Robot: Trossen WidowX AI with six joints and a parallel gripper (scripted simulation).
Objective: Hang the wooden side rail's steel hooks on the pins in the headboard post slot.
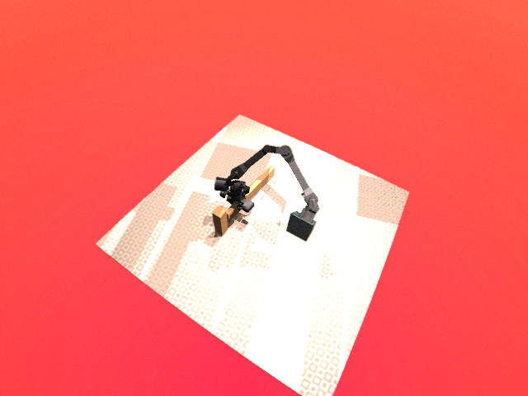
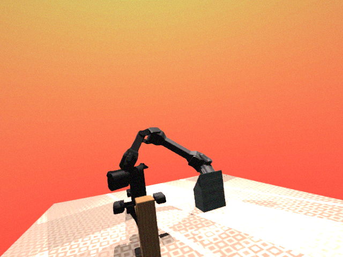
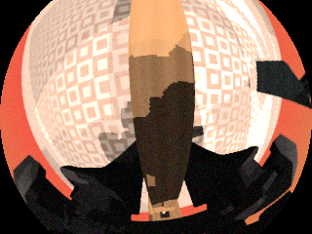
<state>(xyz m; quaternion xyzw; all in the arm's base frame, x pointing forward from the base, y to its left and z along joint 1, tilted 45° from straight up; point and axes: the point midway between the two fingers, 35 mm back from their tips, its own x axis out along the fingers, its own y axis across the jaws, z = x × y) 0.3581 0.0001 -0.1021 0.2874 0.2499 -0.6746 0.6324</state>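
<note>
Right now my gripper tip is 140 mm to the right of the wooden headboard post, 40 mm below it and 10 mm short of it.
</note>
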